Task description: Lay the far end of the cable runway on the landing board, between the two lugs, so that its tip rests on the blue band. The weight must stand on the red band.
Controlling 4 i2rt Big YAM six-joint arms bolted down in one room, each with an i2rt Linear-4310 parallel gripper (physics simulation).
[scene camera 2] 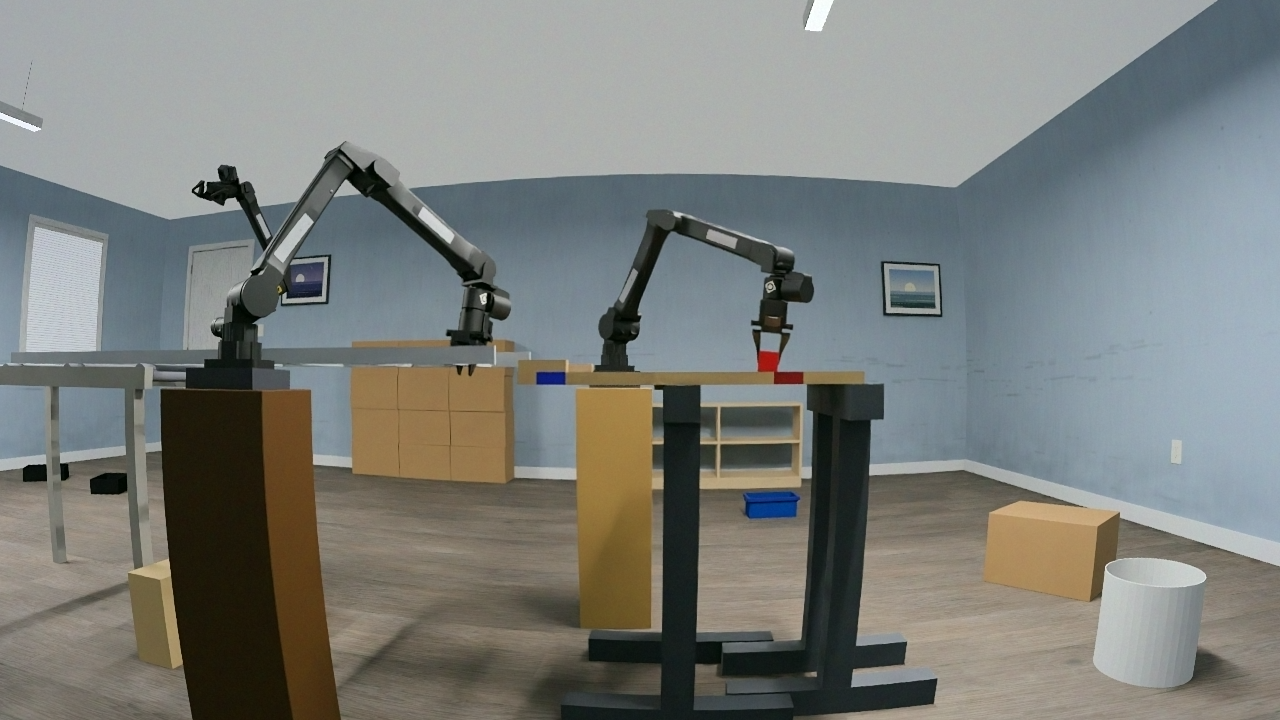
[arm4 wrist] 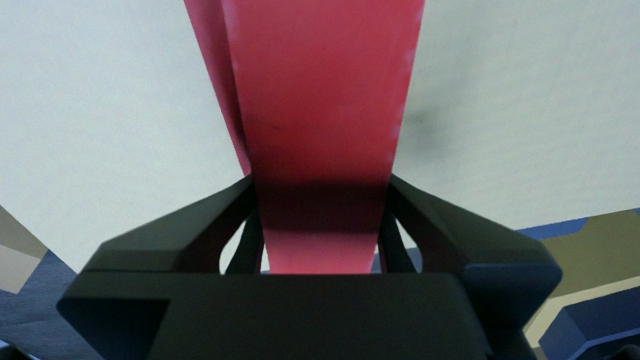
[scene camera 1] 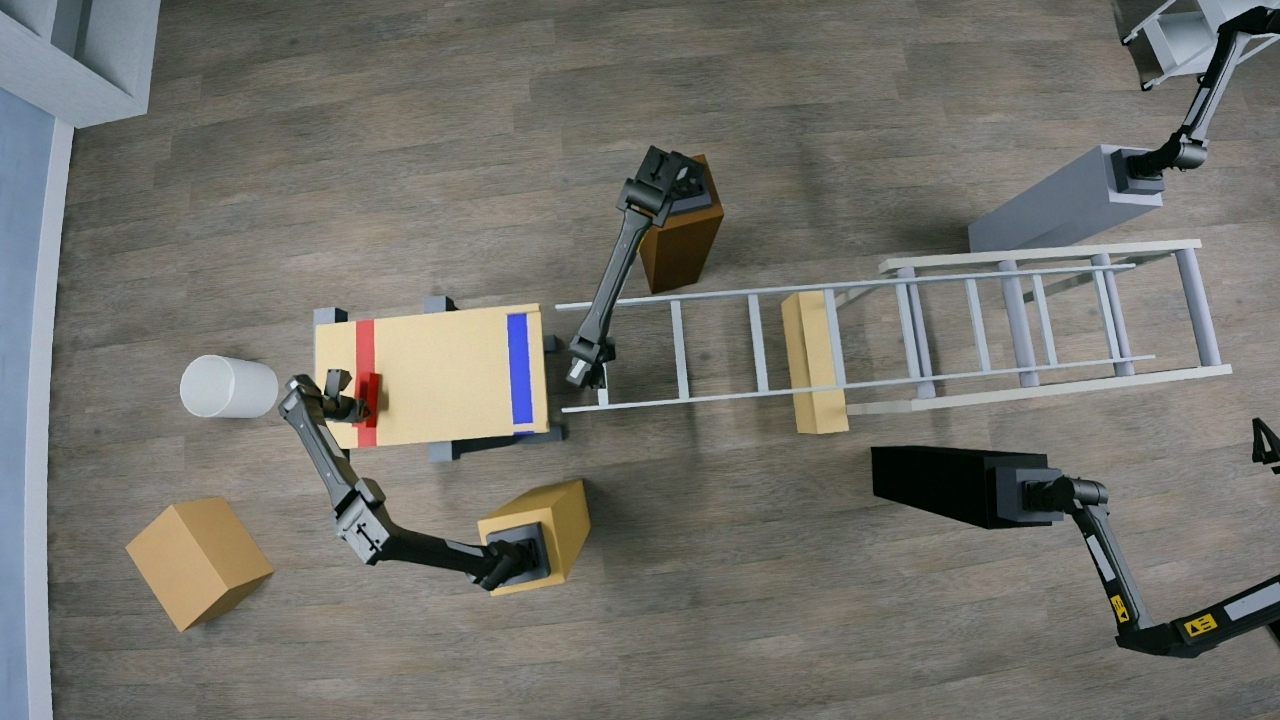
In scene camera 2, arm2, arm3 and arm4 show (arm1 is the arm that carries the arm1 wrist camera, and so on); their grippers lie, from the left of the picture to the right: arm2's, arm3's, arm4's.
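The landing board [scene camera 1: 438, 385] [scene camera 2: 698, 377] has a blue band [scene camera 1: 520, 367] [scene camera 2: 550, 377] and a red band [scene camera 1: 365, 335] [scene camera 2: 788, 377]. Arm4's gripper [arm4 wrist: 320, 200] [scene camera 2: 770, 347] is shut on the red weight [arm4 wrist: 320, 125] [scene camera 1: 372, 400] [scene camera 2: 768, 361], upright at the red band; contact is unclear. The cable runway [scene camera 1: 725, 394] [scene camera 2: 384, 356] ends just right of the board in scene camera 1. Arm3's gripper [scene camera 2: 465, 367] reaches down at that end; its grip is hidden. Arm2's gripper [scene camera 2: 202, 189] is raised, apparently open. Arm1 cannot be placed. The lugs are unclear.
In scene camera 1, a pale trestle frame [scene camera 1: 1074, 385] stands under the runway's right part. A tan block [scene camera 1: 816, 358] lies below the runway. A brown pedestal [scene camera 1: 680, 250] [scene camera 2: 290, 537] and a tan pedestal [scene camera 1: 565, 528] [scene camera 2: 614, 510] flank the gap. A white bin [scene camera 1: 228, 386] [scene camera 2: 1150, 626] stands beyond the board.
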